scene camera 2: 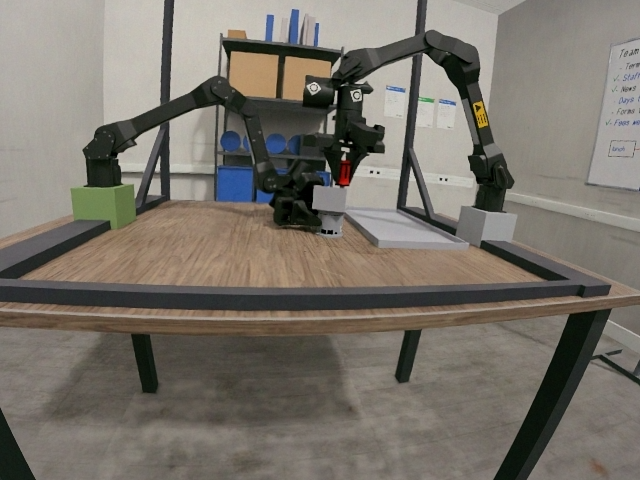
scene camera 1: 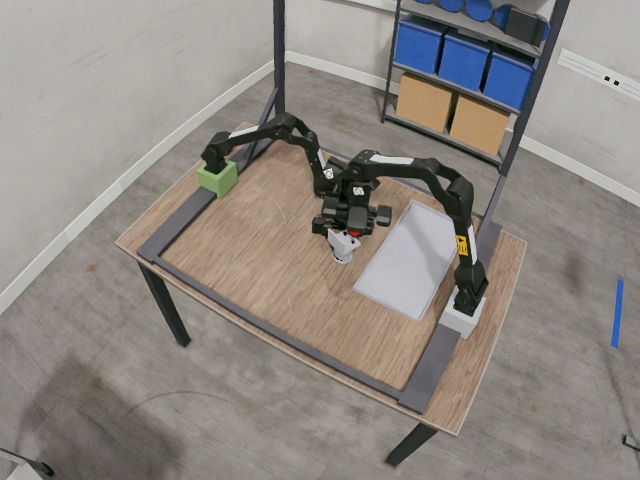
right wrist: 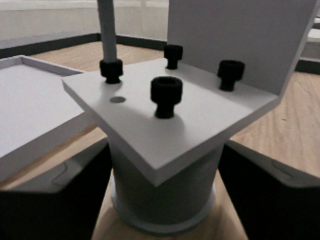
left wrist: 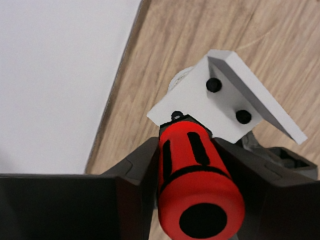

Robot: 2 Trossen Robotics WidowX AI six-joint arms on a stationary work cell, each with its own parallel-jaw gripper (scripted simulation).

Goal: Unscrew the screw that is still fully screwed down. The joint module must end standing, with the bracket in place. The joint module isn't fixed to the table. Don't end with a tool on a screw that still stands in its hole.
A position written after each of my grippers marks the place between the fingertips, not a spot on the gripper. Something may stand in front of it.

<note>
I see my left gripper (scene camera 2: 342,183), my right gripper (scene camera 2: 331,222), a shallow grey tray (scene camera 1: 405,272), a grey bracket (scene camera 2: 324,198) and a grey joint module (right wrist: 186,198).
The shallow grey tray shows as well in scene camera 2 (scene camera 2: 393,230) and in the left wrist view (left wrist: 64,77). The grey bracket is seen too in the right wrist view (right wrist: 270,46) and in the left wrist view (left wrist: 241,90). My left gripper shows as well in scene camera 1 (scene camera 1: 354,231) and in the left wrist view (left wrist: 184,144).
</note>
